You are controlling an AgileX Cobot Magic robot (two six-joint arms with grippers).
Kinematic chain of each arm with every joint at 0, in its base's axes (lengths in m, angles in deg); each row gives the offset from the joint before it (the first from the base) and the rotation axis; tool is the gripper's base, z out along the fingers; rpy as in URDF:
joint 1: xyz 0 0 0.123 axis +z
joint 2: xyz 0 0 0 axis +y
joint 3: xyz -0.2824 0 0.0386 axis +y
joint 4: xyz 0.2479 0 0.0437 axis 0.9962 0 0.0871
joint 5: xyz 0 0 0 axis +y
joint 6: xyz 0.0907 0 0.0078 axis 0.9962 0 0.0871
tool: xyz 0 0 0 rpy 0 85 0
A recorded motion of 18 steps. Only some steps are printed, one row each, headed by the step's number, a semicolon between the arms.
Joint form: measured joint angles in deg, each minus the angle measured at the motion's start. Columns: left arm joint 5, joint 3, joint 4, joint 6, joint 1, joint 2; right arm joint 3, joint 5, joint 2, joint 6, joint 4, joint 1.
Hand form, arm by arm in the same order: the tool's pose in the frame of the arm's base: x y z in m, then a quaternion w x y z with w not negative. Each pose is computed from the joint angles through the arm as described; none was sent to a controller.
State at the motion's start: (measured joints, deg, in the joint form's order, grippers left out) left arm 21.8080 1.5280 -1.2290 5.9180 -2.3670 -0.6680; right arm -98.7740 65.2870 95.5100 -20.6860 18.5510 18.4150
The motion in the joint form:
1: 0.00 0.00 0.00 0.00 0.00 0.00; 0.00 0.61 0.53 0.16 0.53 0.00
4: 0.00 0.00 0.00 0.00 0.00 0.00; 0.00 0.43 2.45 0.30 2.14 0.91
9: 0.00 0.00 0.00 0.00 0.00 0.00; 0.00 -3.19 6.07 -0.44 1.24 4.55
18: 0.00 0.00 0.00 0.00 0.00 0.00; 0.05 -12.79 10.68 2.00 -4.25 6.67
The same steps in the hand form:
1: 0.0523 -0.0029 0.1705 0.59009 0.05264 0.80557 0.00919; 0.3339 0.1398 0.3824 0.27345 -0.29385 0.90198 0.15905
4: 0.0523 -0.0029 0.1705 0.59009 0.05264 0.80557 0.00919; 0.3390 0.1500 0.3711 0.25704 -0.29556 0.90332 0.17489
9: 0.0523 -0.0029 0.1705 0.59009 0.05264 0.80557 0.00919; 0.3481 0.1771 0.3493 0.25305 -0.32163 0.89614 0.17164
18: 0.0523 -0.0029 0.1705 0.59009 0.05264 0.80557 0.00919; 0.3724 0.1940 0.3222 0.29168 -0.31322 0.89387 0.13347

